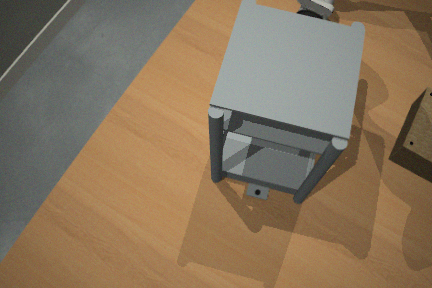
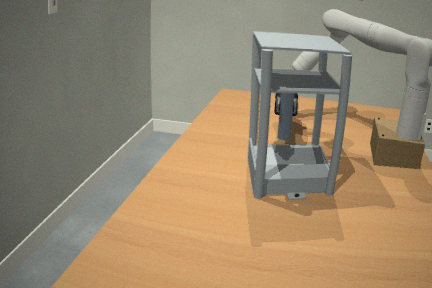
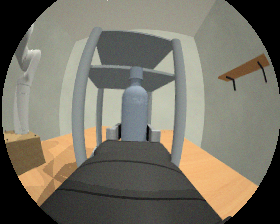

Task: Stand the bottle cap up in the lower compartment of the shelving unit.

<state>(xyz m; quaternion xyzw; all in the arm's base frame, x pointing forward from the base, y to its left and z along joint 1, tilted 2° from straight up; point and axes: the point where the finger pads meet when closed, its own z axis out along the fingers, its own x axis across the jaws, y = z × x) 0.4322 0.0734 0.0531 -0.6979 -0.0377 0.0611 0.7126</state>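
My hand is 4 cm past the grey shelving unit, 12 cm to the right of it and 3 cm below it.
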